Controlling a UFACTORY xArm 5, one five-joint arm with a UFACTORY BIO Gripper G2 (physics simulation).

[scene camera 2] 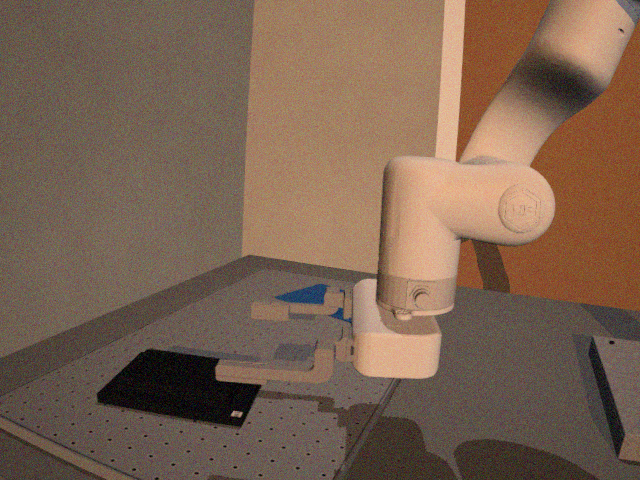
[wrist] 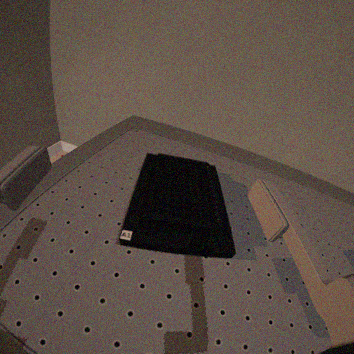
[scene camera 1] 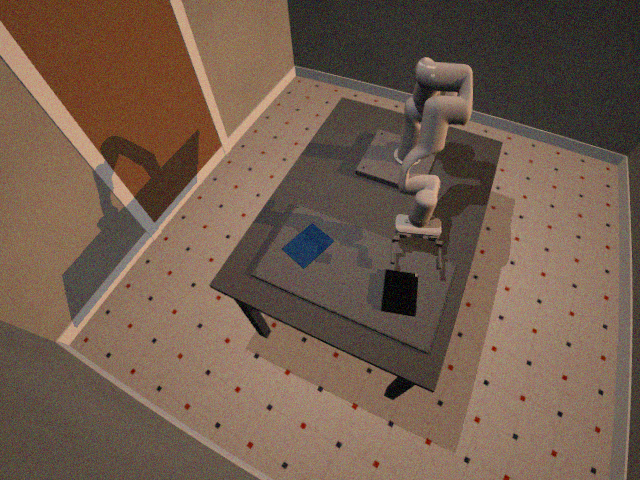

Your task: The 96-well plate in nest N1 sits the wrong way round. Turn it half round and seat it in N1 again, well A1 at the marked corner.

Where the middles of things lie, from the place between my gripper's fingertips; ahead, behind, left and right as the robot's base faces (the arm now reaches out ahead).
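My hand: 7 cm short of the black 96-well plate (scene camera 2: 187, 377), 3 cm left of it, 7 cm above. From my hand: flat black nest (scene camera 2: 246, 394), 7 cm ahead, 3 cm right, 8 cm below; flat blue rectangle (scene camera 1: 311, 242), 3 cm behind, 41 cm right, 9 cm below.
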